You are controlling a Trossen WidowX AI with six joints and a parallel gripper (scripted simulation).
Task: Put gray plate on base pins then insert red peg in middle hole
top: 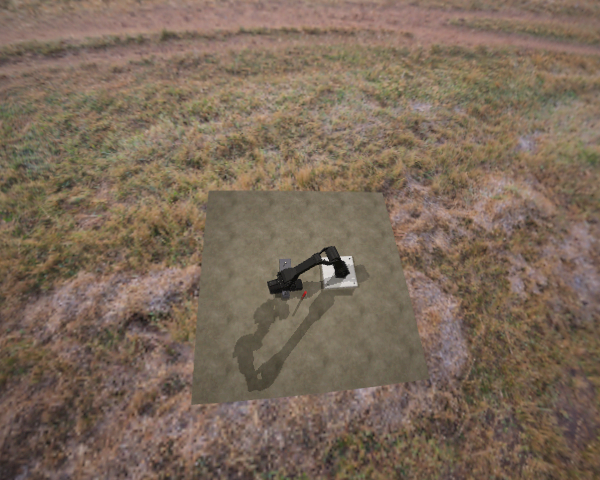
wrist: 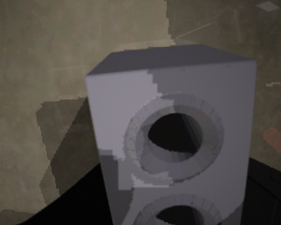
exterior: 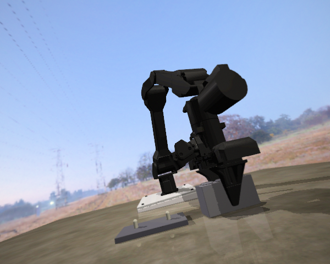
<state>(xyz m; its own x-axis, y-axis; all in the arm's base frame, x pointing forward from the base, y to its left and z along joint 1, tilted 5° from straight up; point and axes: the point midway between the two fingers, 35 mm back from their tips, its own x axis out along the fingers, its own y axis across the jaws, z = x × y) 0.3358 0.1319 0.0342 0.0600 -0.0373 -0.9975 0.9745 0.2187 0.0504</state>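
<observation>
Now: the dark gray base 1 cm ahead of my gripper tip and 14 cm to the right of it. Also, from my gripper tip: gray plate: 3 cm above; then red peg: 11 cm behind, 2 cm to the left, 3 cm above.
</observation>
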